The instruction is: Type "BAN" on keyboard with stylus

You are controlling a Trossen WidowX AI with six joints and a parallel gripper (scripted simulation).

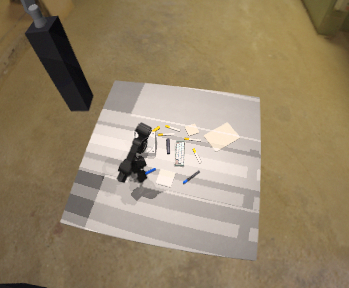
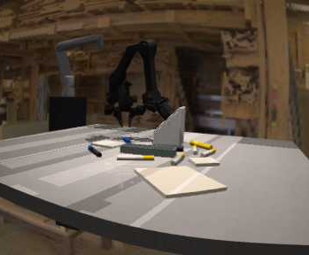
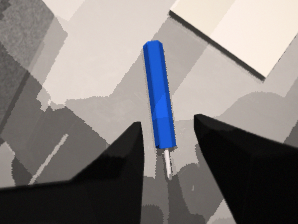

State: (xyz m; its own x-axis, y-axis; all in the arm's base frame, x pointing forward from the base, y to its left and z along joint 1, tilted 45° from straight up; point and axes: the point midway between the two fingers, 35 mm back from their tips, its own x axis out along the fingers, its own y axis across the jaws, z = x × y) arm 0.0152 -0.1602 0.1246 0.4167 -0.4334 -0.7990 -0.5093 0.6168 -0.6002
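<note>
Right now the blue stylus is 5 cm below my gripper tip. Round my gripper tip: beige pad (54 cm ahead, 31 cm to the left, 6 cm below); white note (14 cm ahead, 6 cm below, 3 cm to the right); blue-tipped black pen (30 cm ahead, 5 cm below, 3 cm to the right).
</note>
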